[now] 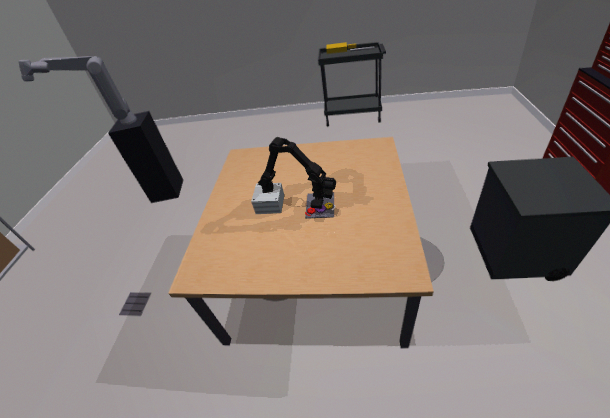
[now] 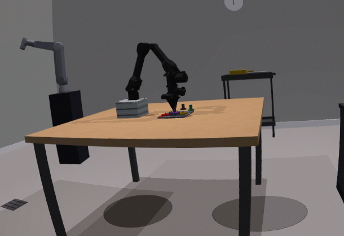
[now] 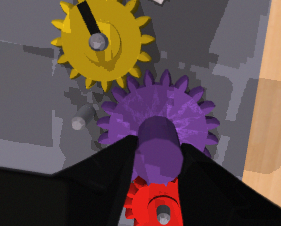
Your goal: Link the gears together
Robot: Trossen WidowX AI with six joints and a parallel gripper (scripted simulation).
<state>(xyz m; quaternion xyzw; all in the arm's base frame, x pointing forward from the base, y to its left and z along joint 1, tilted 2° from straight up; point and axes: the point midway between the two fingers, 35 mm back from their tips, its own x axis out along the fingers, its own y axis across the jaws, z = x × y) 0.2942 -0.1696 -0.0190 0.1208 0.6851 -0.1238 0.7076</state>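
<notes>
The purple gear is 1 cm below my gripper tip. From my gripper tip the other things lie so: green gear: 9 cm ahead, 19 cm to the left, 3 cm below; then grey board: 5 cm to the left, 4 cm below; then red gear: 6 cm behind, 1 cm to the left, 3 cm below.
</notes>
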